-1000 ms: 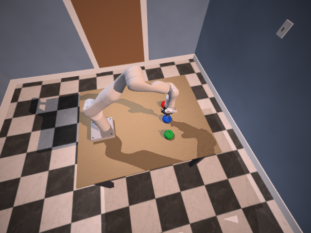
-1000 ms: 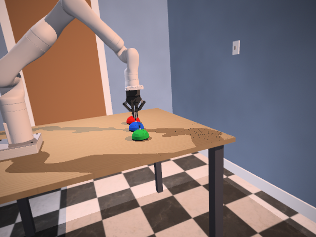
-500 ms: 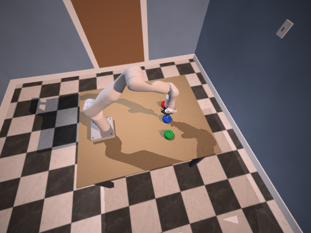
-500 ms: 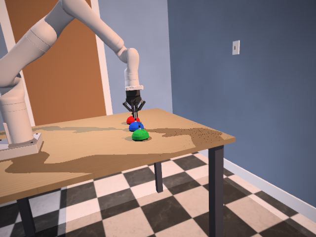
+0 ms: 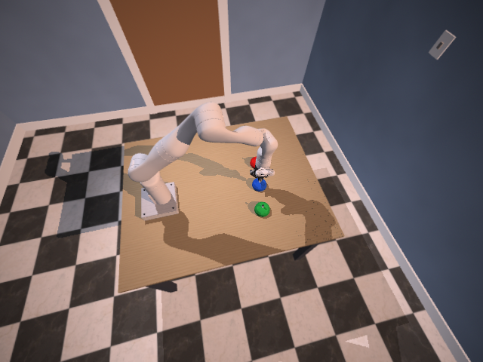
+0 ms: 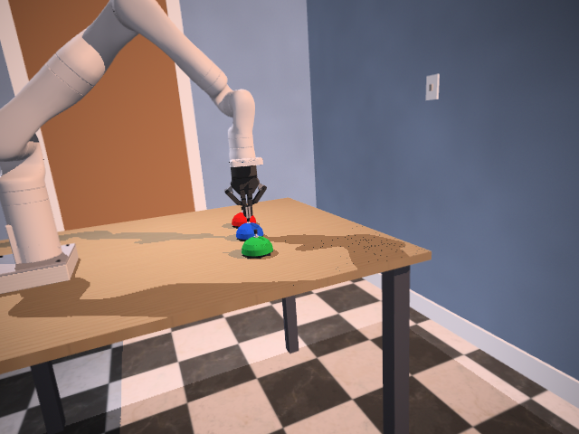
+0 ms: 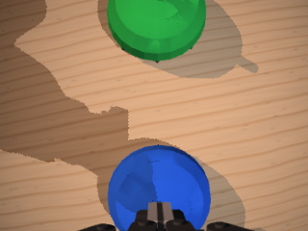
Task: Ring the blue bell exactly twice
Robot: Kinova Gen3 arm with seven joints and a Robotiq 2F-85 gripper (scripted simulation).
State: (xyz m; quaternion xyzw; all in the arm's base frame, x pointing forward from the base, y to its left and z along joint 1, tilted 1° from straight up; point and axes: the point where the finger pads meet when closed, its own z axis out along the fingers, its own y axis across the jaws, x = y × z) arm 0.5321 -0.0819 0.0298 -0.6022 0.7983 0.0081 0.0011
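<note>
Now: the blue bell 4 cm below my hand. Round my hand: green bell 15 cm to the right, 4 cm below, 4 cm behind; red bell 15 cm to the left, 4 cm below, 4 cm ahead.
</note>
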